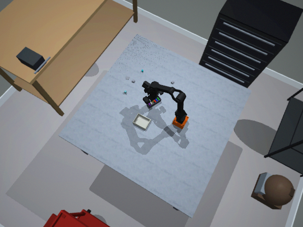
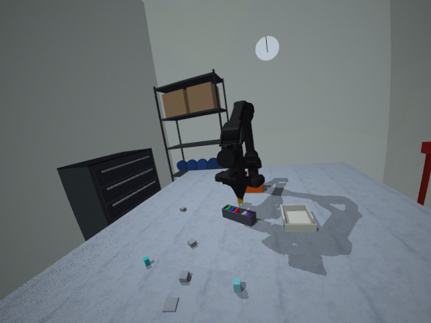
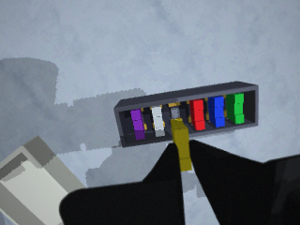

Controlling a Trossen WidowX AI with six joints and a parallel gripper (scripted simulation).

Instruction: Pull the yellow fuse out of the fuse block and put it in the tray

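Right now my gripper tip is 20 cm to the right of the cream tray, 9 cm above it and 1 cm past it. The rest, counted from my gripper tip: yellow fuse 1 cm below.
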